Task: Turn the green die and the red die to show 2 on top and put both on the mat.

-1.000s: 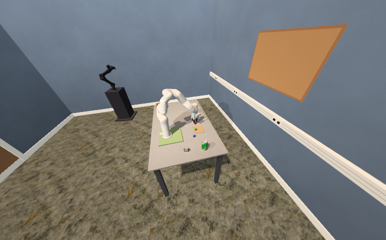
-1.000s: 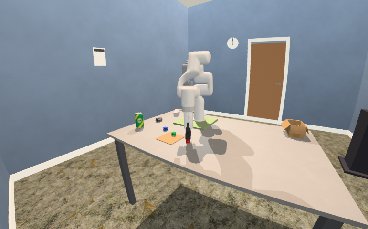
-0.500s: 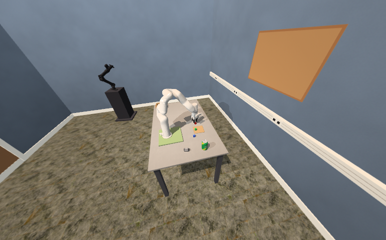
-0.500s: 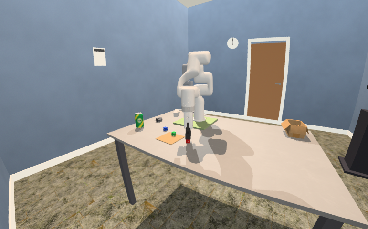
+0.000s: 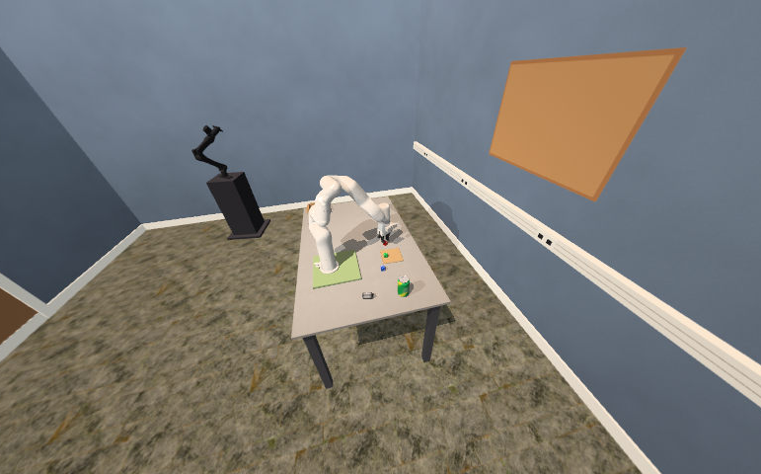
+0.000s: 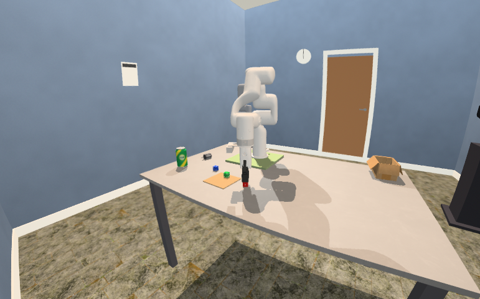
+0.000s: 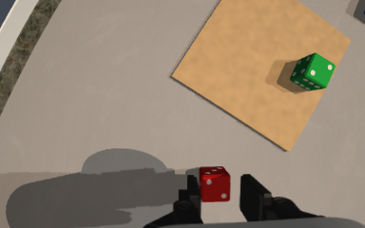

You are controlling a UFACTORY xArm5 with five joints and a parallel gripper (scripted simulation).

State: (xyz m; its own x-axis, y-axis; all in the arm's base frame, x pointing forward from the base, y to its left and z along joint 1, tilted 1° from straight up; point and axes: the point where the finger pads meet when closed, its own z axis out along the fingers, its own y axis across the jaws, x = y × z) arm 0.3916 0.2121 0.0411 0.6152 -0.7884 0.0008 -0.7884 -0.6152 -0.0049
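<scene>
Now: the red die 40 mm below my hand. The rest, counted from my hand: blue die (40 mm behind, 260 mm to the right, 40 mm below); green die (10 mm behind, 140 mm to the right, 30 mm below); mat (30 mm ahead, 130 mm to the right, 50 mm below).
</scene>
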